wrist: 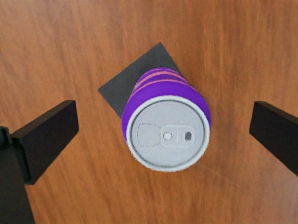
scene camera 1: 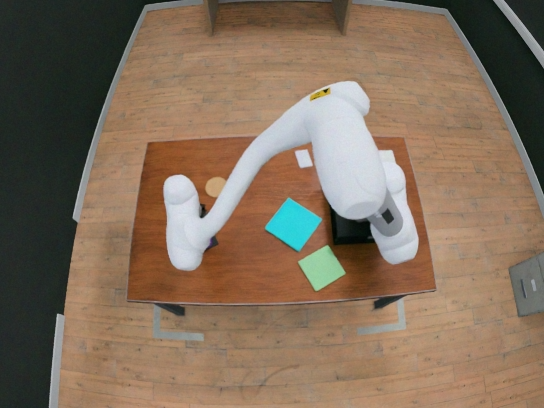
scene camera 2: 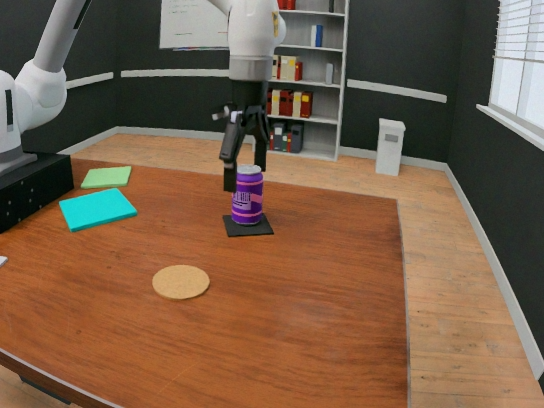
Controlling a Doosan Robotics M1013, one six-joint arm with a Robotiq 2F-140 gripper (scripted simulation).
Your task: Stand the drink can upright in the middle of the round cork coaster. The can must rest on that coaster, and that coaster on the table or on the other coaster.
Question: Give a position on a purple drink can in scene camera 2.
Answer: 247,203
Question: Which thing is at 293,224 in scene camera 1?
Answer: A cyan pad.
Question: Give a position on a cyan pad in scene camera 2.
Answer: At 99,208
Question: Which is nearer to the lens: the green pad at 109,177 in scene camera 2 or the round cork coaster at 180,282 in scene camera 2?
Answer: The round cork coaster.
